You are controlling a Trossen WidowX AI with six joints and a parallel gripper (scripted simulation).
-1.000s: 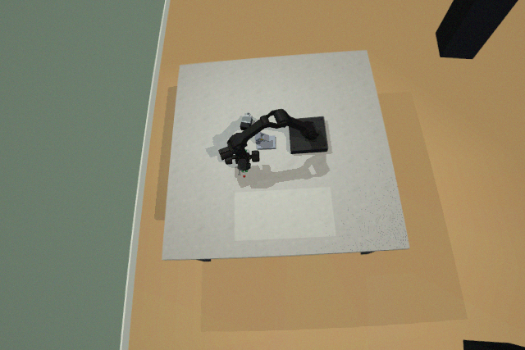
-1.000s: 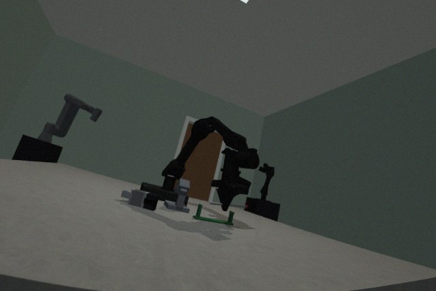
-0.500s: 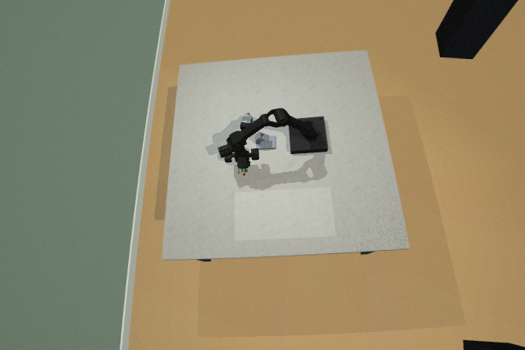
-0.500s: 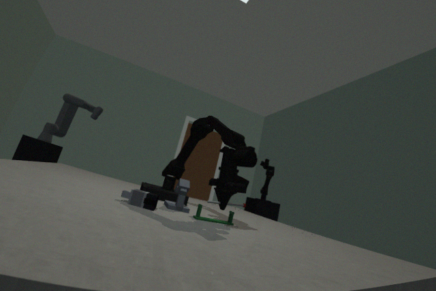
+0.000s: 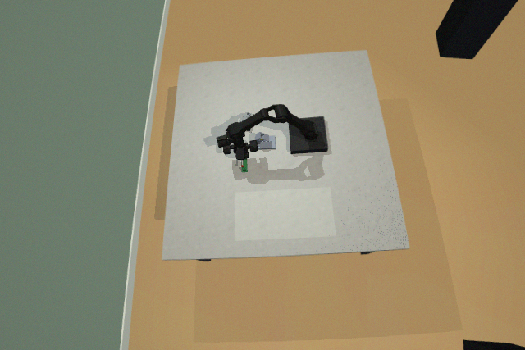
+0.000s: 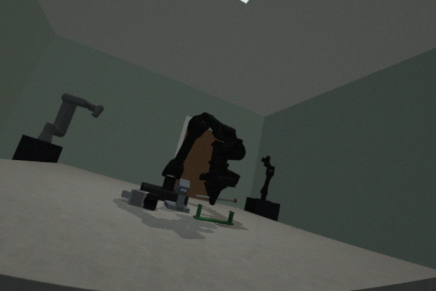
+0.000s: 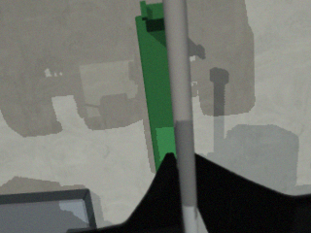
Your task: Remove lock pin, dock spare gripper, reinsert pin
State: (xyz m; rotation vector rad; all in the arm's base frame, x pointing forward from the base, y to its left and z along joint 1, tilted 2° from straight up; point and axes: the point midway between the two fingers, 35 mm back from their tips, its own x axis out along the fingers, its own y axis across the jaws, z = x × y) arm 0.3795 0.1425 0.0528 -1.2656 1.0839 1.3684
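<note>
My gripper tip is now 30 mm above the green rack and 20 mm to the right of it. The rest, counted from my gripper tip: spare gripper 230 mm to the right, 30 mm below, 10 mm ahead; grey mount socket 100 mm to the right, 100 mm behind.
</note>
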